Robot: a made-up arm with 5 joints.
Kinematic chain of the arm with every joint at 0, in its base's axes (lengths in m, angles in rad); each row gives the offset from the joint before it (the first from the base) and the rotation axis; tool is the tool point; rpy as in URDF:
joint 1: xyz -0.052 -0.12 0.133 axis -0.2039 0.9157 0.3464
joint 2: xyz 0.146 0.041 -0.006 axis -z
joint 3: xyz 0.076 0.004 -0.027 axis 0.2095 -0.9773 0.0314
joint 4: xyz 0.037 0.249 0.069 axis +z
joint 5: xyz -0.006 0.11 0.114 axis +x
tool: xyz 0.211 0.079 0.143 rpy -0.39 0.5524 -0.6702
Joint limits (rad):
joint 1: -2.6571..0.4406
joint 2: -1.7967..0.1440
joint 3: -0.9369..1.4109
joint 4: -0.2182..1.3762
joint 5: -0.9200..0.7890
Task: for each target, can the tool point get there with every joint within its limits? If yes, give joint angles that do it. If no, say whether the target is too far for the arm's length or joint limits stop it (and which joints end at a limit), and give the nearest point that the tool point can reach.
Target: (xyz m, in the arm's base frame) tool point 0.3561 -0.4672 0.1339
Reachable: no: joint limits stop it (at a limit: joint 1, joint 2, joint 3, joint 4, joint 5) | nearest point 0.2624 -0.2601 -0.0996 | short by 0.326 m
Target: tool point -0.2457 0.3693 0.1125
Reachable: yes | joints -2.0641 -0.7343 0.3975 1.0519 0.2427
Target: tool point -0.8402 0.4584 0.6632
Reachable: no: too far | nearest point -0.5877 0.2212 0.5244 | short by 0.373 m
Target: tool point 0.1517 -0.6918 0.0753
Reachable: no: joint limits stop it (at a limit: joint 1, joint 2, joint 3, joint 4) | nearest point -0.1101 -0.5293 0.2594 | short by 0.359 m
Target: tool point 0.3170 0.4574 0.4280
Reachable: yes | joints -0.5763 -0.4606 -0.6128 0.0022 -0.1420
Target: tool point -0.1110 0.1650 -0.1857
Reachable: yes | joints -1.7820 -1.1794 0.8079 1.1153 -0.7283
